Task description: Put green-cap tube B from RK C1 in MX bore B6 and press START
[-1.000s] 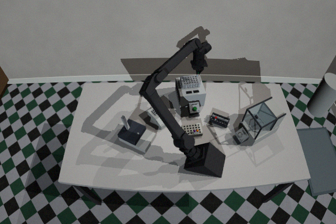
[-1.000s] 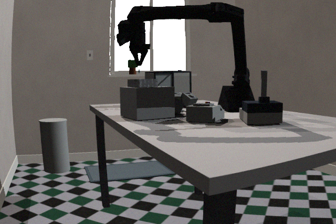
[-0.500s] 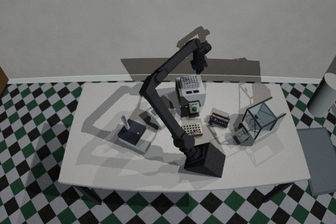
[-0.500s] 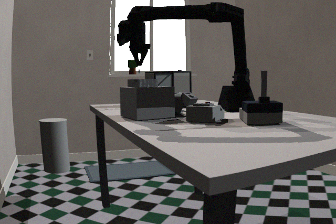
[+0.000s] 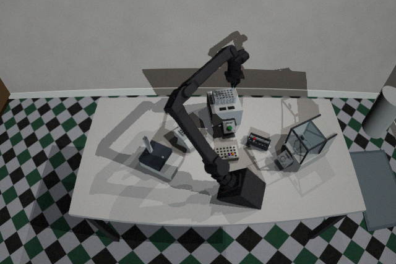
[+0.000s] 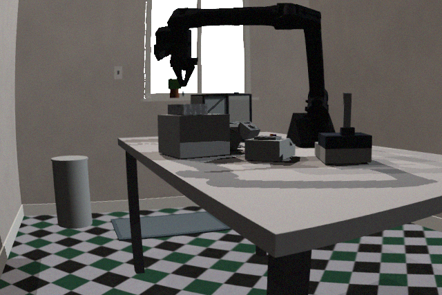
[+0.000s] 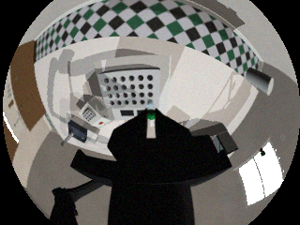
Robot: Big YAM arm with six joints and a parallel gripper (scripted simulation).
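The bore block lies 8 cm below my hand and 5 cm to the left of it. Round my hand: tube B 2 cm below; then green start key 17 cm below, 17 cm behind; then magnet block MG 22 cm below, 21 cm behind, 18 cm to the right.
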